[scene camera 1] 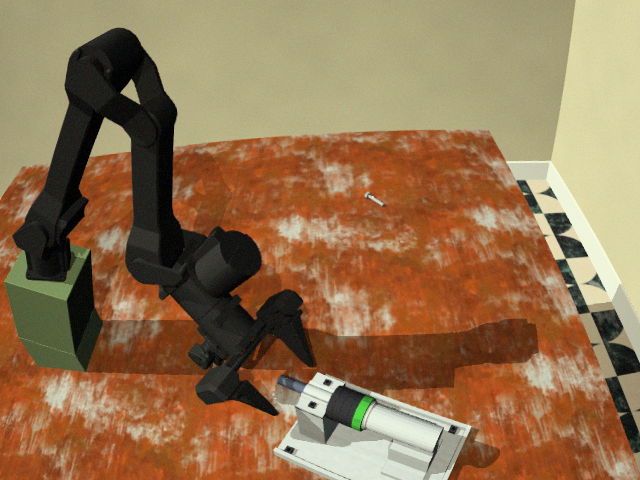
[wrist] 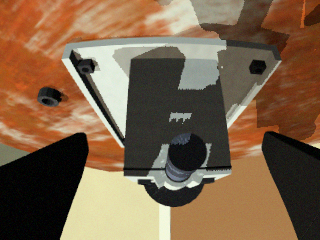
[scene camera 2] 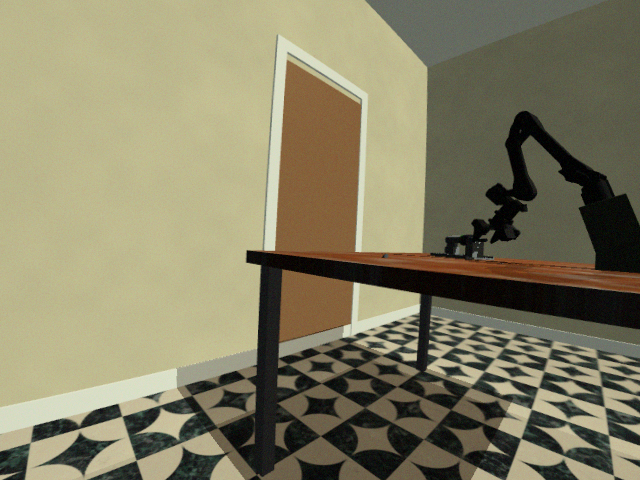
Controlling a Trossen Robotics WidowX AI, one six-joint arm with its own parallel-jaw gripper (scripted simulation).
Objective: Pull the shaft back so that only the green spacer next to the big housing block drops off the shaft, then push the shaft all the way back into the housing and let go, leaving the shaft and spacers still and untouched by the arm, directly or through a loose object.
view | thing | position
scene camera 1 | my gripper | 294, 389
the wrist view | my gripper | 178, 142
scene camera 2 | my gripper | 482, 242
